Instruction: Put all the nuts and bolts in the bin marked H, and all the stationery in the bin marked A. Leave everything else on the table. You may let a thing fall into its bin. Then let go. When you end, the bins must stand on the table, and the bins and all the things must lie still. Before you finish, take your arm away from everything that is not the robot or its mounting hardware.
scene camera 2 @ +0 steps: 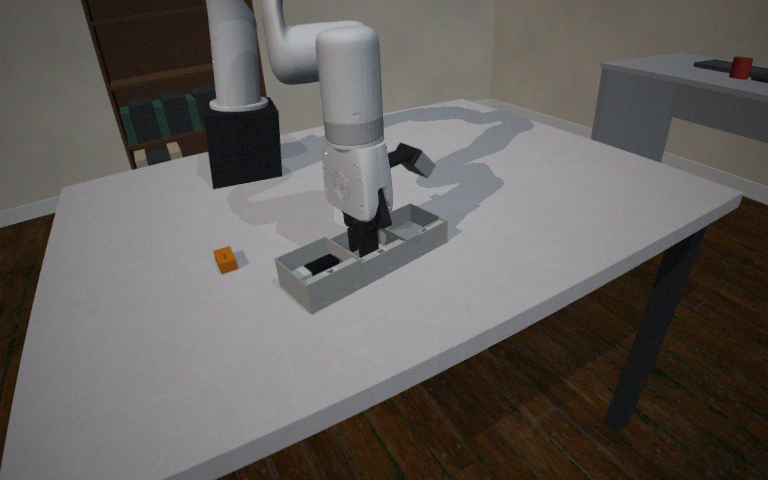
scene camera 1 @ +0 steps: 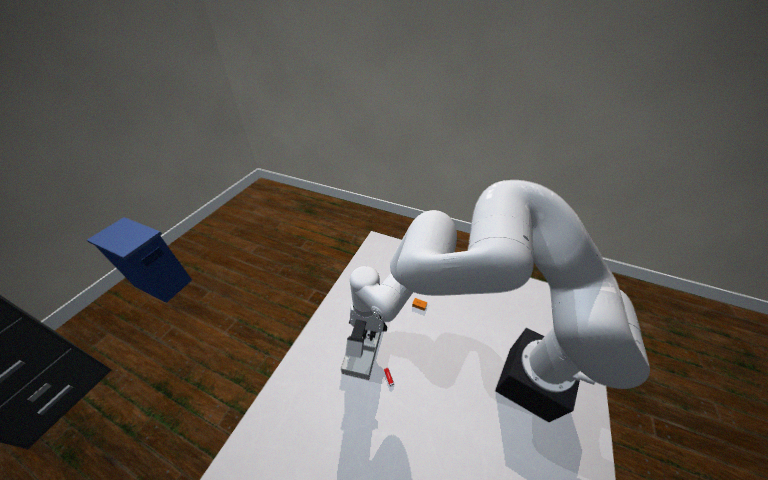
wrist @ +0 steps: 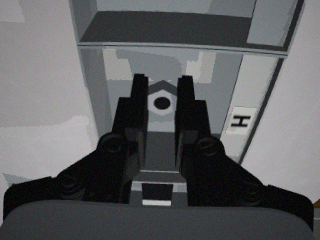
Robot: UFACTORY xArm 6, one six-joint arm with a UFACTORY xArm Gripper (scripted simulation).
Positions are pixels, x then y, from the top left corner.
Scene:
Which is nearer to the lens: the grey three-compartment bin row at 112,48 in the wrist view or the hex nut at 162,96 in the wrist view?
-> The grey three-compartment bin row.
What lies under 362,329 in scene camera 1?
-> My gripper.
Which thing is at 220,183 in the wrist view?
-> My gripper.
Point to a grey three-compartment bin row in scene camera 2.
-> At 419,231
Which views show my gripper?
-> Scene camera 2, scene camera 1 and the wrist view: all of them.

